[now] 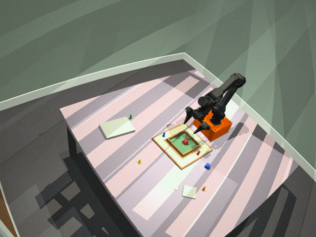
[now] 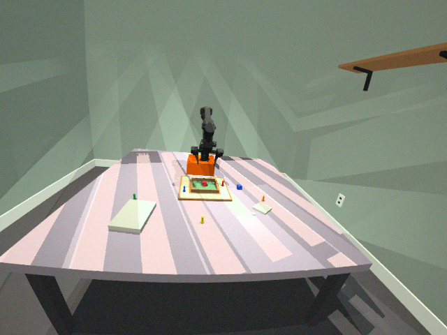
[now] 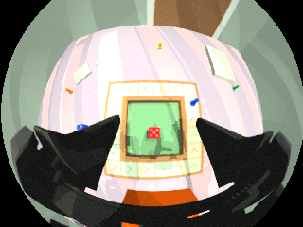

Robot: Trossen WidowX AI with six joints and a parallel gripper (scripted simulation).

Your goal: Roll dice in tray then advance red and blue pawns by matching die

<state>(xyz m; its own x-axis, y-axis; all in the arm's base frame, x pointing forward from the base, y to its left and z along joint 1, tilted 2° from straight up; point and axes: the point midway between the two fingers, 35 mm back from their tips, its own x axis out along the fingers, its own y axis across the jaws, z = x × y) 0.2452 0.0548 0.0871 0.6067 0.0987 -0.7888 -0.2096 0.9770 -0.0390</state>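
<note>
The red pawn is 12 cm below my gripper tip, 11 cm to the left of it and 5 cm behind it. Also, from my gripper tip: orange pawn (35 cm to the left, 13 cm below, 4 cm ahead); blue pawn (12 cm below, 10 cm to the right, 9 cm ahead); yellow pawn (32 cm ahead, 13 cm below, 5 cm to the left).
</note>
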